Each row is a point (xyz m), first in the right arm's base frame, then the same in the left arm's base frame.
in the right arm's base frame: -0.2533 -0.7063 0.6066
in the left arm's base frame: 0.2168 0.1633 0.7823
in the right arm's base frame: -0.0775 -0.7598 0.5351
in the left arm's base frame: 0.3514 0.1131 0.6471
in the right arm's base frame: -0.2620 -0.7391 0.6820
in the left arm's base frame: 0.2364 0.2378 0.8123
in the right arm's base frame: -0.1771 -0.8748 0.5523
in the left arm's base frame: 0.4047 0.1211 0.7904
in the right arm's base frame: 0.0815 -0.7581 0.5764
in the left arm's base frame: 0.4216 0.1721 0.5108
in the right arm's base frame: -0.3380 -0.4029 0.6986
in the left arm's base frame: -0.0964 0.2394 0.7210
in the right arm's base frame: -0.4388 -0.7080 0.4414
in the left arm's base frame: 0.1429 -0.0218 0.9305
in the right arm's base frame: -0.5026 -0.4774 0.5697
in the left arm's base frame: -0.0990 0.0941 0.8888
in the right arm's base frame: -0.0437 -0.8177 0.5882
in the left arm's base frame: 0.4145 0.1708 0.6498
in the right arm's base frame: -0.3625 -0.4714 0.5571
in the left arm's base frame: -0.0377 0.0973 0.7621
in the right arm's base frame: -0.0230 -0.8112 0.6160
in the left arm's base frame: 0.4166 0.2006 0.6311
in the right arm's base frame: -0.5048 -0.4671 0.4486
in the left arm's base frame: -0.1007 -0.0266 0.8748
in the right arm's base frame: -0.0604 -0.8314 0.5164
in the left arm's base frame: 0.4238 0.0978 0.6644
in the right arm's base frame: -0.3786 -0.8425 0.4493
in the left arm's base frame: 0.2890 -0.0046 0.9423
